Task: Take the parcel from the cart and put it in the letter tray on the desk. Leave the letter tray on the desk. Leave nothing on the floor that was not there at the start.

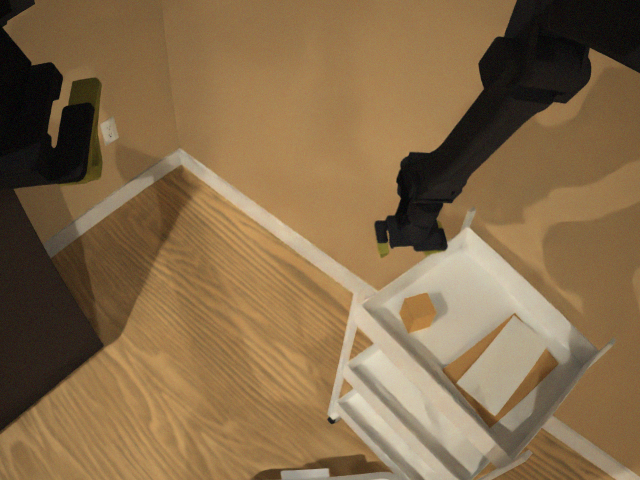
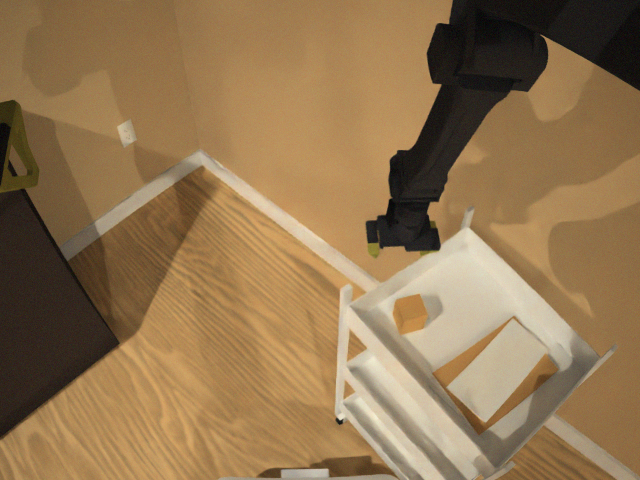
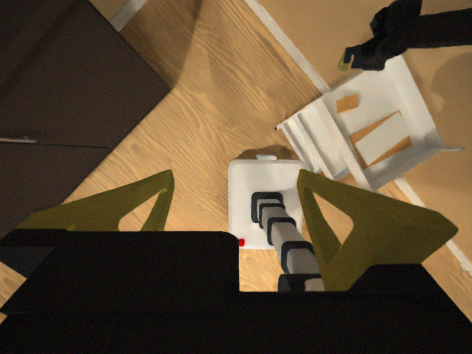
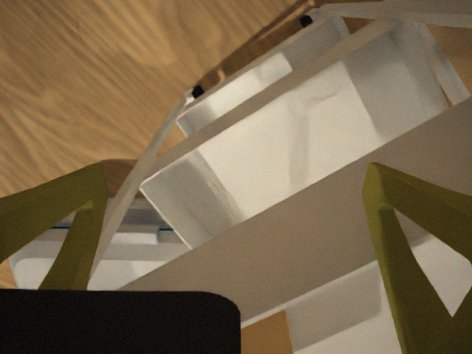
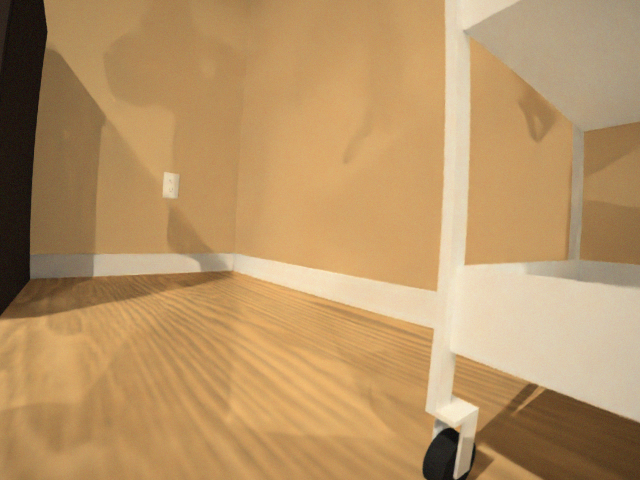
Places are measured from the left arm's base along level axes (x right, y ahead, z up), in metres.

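Pixels of known places: left gripper, fingertip midpoint: [image 1: 46,176] [image 3: 235,176]; right gripper, fingertip midpoint: [image 1: 403,254] [image 2: 398,254] [image 3: 350,66] [image 4: 235,177].
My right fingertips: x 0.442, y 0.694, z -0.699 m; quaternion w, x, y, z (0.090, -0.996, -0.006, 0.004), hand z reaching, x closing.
Ahead of a thing's pixels: the offset from my right fingertips to its top centre.
A small orange-brown box {dx +0.010, dy -0.133, dz +0.008 m} [image 1: 417,312] [image 2: 409,313] [image 3: 347,103] stands in the top tray of the white cart [image 1: 429,377] [image 2: 408,369] [image 3: 345,145] [image 4: 280,235] [image 5: 454,206]. A larger flat brown box with a white panel {dx +0.187, dy -0.267, dz -0.035 m} [image 1: 504,364] [image 2: 496,369] [image 3: 381,139] lies beside it. I cannot tell which is the parcel. My right gripper [image 1: 408,251] [image 2: 400,253] [image 4: 235,177] is open and empty, above and just beyond the cart's corner nearest the small box. My left gripper [image 1: 93,129] [image 3: 235,176] is open and empty, far from the cart. The letter tray does not show.
A large dark piece of furniture [image 1: 41,320] [image 2: 46,310] [image 3: 65,100] [image 5: 18,129] stands at the left; I cannot tell whether it is the desk. My white base [image 3: 240,200] is close to the cart's lower shelves. Walls meet in a corner behind.
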